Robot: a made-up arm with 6 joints.
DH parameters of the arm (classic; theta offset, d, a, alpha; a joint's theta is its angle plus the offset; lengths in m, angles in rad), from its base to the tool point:
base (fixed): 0 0 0 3.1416
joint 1: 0 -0.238 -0.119 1.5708
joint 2: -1.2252 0 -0.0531 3.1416
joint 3: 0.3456 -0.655 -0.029 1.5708
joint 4: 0 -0.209 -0.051 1.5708
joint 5: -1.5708 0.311 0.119 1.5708
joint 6: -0.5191 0 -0.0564 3.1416
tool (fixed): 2.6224 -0.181 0 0
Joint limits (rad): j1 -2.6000..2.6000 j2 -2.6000..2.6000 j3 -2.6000..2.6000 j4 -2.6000..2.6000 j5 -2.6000..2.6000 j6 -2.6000..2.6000
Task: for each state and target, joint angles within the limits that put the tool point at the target. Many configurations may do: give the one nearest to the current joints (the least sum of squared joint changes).
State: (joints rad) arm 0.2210 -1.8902 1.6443 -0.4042 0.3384 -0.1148
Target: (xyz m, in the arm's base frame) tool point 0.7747 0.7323 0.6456
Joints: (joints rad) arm 0.9361 -2.5901 1.9071 0.2511 0.2604 -0.7528
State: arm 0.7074 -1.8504 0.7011 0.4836 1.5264 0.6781
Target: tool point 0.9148 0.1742 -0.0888
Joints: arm 1.1740 -1.8459 0.7228 0.5454 1.5255 0.6799
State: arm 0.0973 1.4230 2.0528 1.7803 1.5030 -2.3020
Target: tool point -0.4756 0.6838 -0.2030
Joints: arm 0.0381 0.9354 2.4399 1.4660 1.1190 -2.2651
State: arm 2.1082 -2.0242 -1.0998 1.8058 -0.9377 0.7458
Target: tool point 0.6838 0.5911 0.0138
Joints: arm 1.2529 -2.3787 -0.6370 1.7656 -0.3975 0.6763
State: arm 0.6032 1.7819 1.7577 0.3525 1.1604 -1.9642
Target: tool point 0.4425 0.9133 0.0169
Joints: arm 1.1081 1.2356 2.3105 0.8534 1.4574 -2.1480
